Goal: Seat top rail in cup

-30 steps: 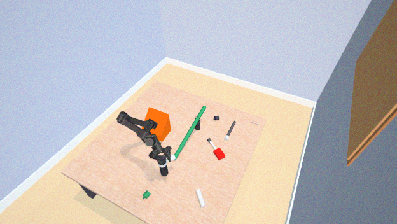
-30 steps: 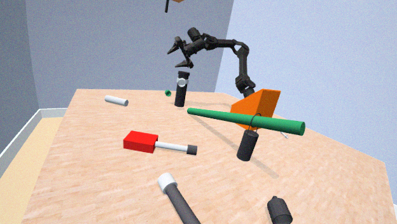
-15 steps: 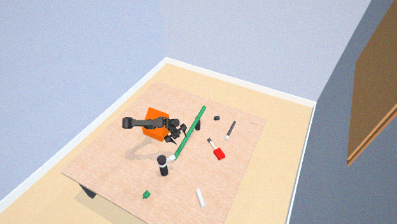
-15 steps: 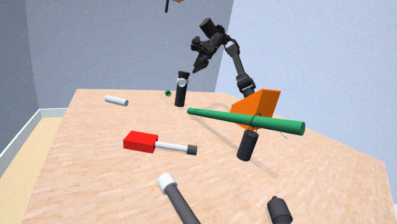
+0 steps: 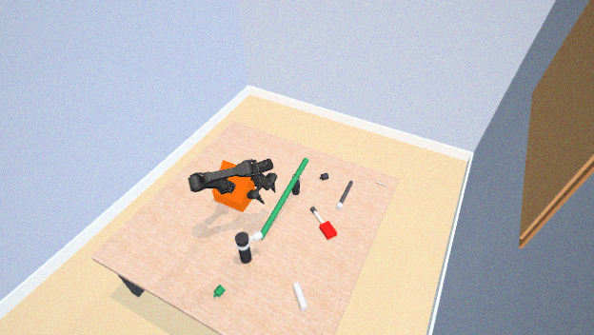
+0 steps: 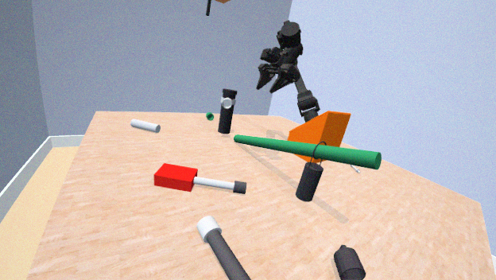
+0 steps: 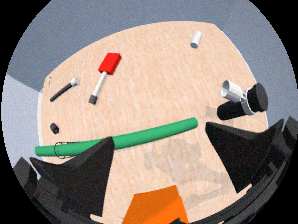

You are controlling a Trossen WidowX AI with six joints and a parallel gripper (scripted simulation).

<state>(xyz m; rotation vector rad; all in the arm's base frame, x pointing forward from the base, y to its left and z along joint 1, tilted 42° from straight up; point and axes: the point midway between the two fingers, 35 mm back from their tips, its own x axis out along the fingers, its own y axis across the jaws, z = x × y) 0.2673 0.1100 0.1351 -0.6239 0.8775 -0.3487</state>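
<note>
My gripper tip is 190 mm to the left of the white rail-end cup, 90 mm above it and 50 mm short of it. The rest, counted from my gripper tip: small dark post (280 mm to the left, 140 mm below, 20 mm behind); red-headed tool (230 mm below, 220 mm ahead, 170 mm to the left); white cylinder (370 mm ahead, 260 mm to the right, 220 mm below).
</note>
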